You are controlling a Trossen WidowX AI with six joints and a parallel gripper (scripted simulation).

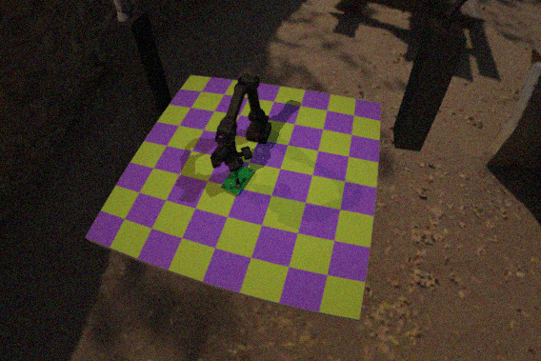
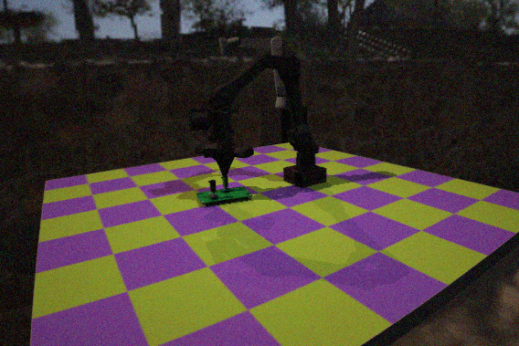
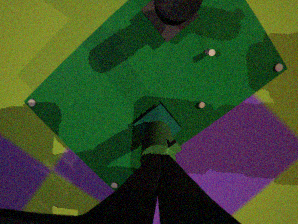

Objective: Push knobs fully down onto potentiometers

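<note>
The green knob lies 2 cm below my gripper tip. From my gripper tip the other things lie so: dark knob: 7 cm ahead, 4 cm to the left, 1 cm below.
</note>
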